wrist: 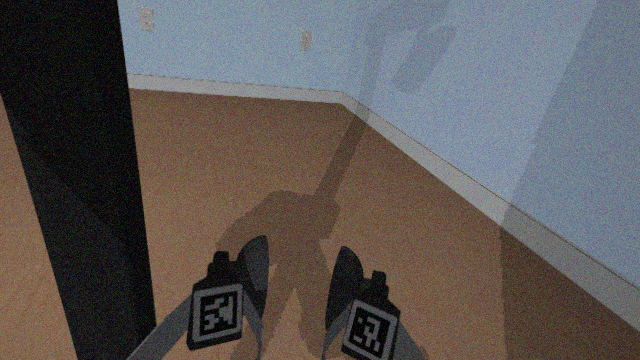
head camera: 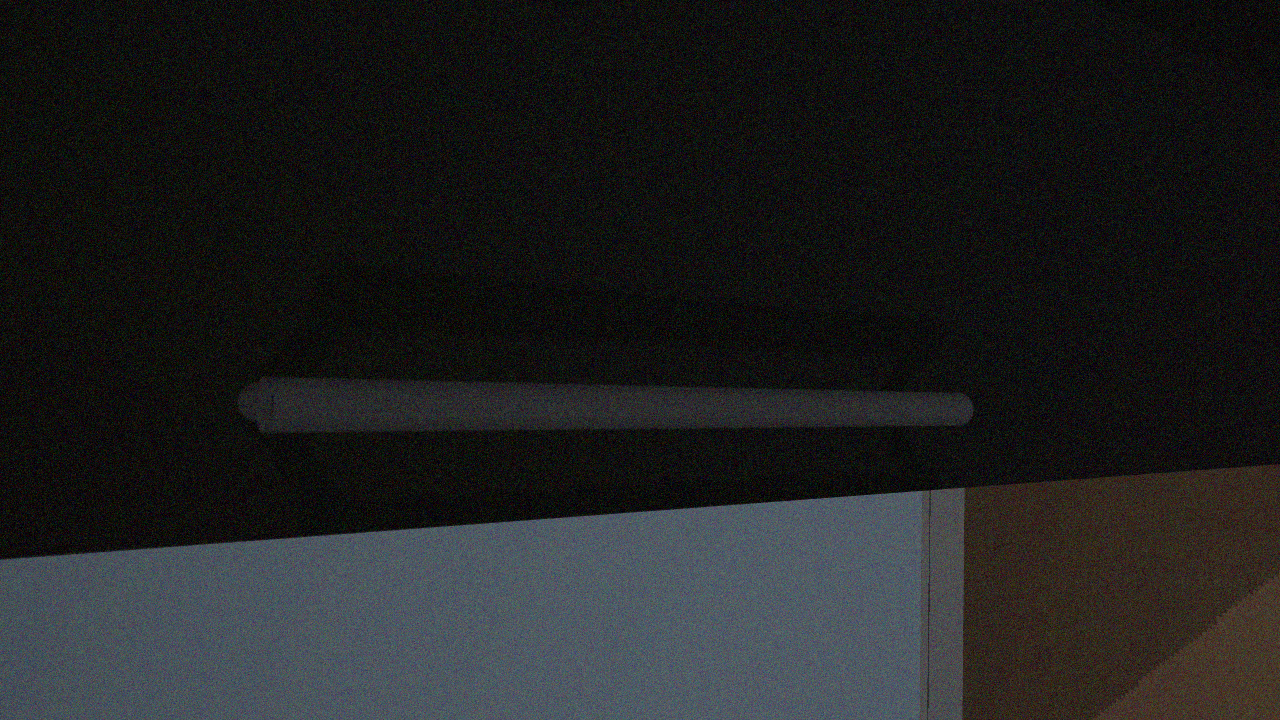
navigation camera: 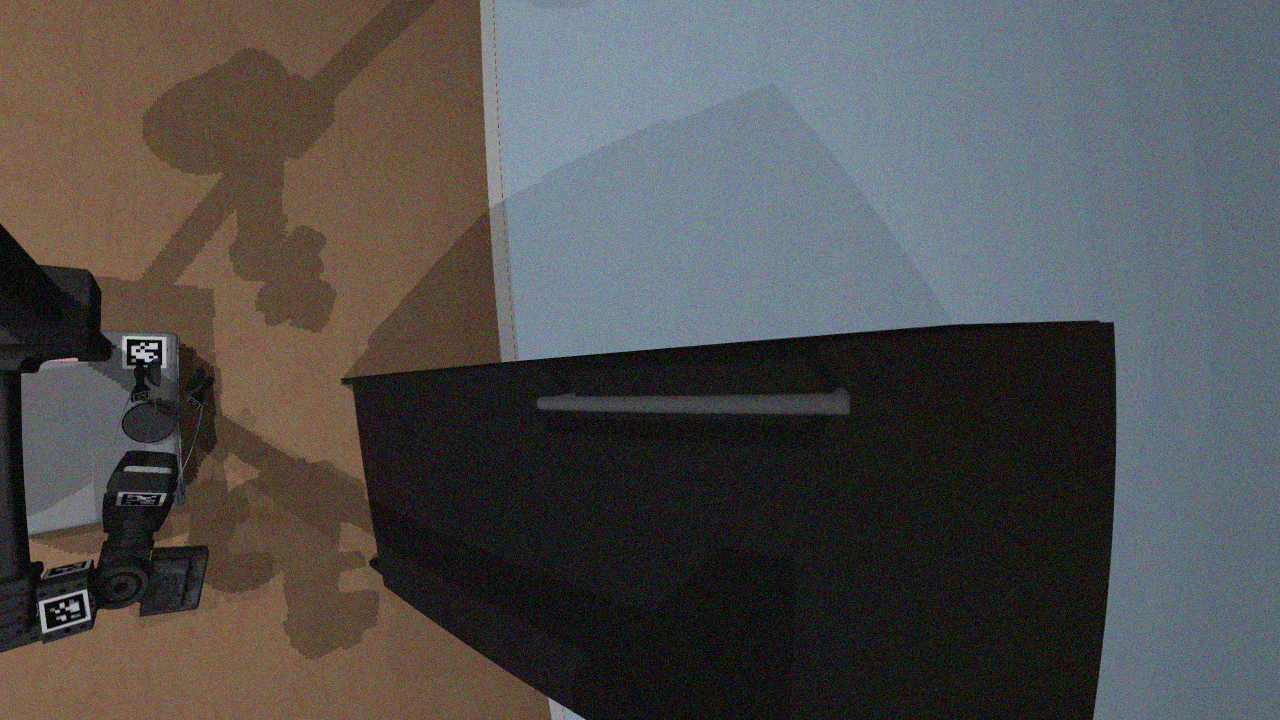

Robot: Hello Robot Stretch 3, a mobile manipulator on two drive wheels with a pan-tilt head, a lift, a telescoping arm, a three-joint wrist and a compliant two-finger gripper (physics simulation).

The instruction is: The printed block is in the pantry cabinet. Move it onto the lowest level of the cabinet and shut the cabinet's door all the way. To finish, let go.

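Seen in the pictures: gripper, fingertip midpoint: [wrist: 300, 267] [navigation camera: 179, 363]; robot's base, link origin: [navigation camera: 148, 418].
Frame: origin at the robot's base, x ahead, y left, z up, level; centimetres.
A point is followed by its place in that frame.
Note:
The black pantry cabinet [head camera: 626, 179] {x 37.9, y -6.9, z 107.1 cm} [navigation camera: 939, 501] {x 37.8, y -6.3, z 128.8 cm} stands against the blue wall. Its door front faces the cameras and looks shut, with no gap seen. A long grey bar handle [head camera: 608, 408] {x 32.1, y 2.1, z 111.2 cm} [navigation camera: 698, 404] {x 32.1, y 2.3, z 110.6 cm} runs along the door near one side edge. The printed block does not show in these views; the inside of the cabinet is hidden. My gripper [wrist: 300, 267] {x 4.0, y 9.6, z 43.0 cm} is open and empty, with floor behind its fingertips. In the navigation view the gripper [navigation camera: 176, 377] {x 4.0, y 9.6, z 43.0 cm} is over my base, apart from the cabinet and its handle.
My base [navigation camera: 62, 429] {x -10.5, y -0.1, z 16.0 cm} shows below the arm at the left of the navigation view. A black upright post [wrist: 95, 200] rises at the left of the wrist view. Pale skirting [wrist: 430, 155] {x 86.8, y 117.1, z 6.9 cm} borders the brown floor [wrist: 210, 165] {x -7.6, y 113.6, z 0.0 cm}, and blue walls [wrist: 225, 40] {x -5.3, y 225.6, z 33.9 cm} meet in a corner.

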